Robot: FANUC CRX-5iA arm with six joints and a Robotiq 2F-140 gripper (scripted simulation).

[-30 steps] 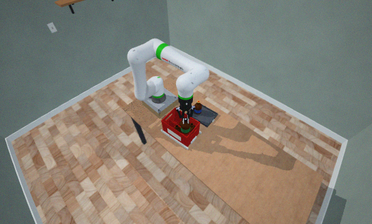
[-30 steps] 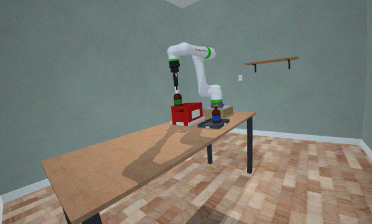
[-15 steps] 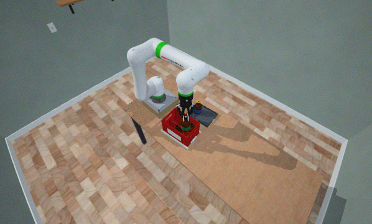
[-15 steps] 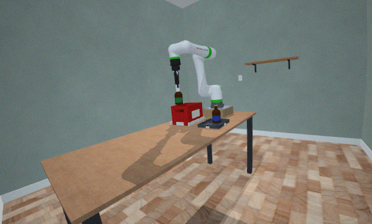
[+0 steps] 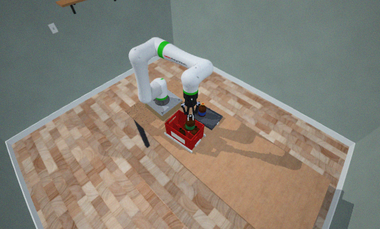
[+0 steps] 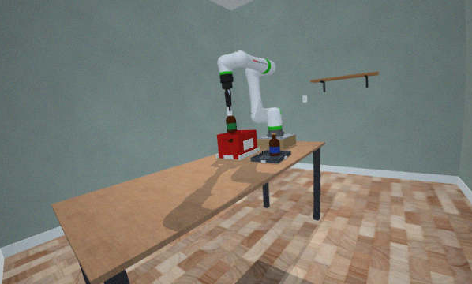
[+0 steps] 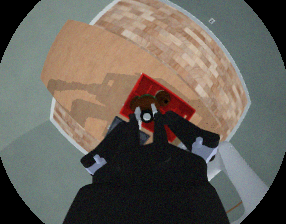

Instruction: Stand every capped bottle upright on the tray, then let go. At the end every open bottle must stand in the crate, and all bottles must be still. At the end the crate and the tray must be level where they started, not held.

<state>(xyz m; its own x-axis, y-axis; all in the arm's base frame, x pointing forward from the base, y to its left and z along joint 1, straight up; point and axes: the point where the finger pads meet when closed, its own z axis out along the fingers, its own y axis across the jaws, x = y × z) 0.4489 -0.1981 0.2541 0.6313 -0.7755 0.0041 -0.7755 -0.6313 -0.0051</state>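
The capped brown bottle lies 31 cm to the left of my hand, 25 cm below it and 5 cm behind it. Also, from my hand: crate 26 cm below, 7 cm behind, 1 cm to the left; then dark tray 33 cm below, 30 cm to the left.
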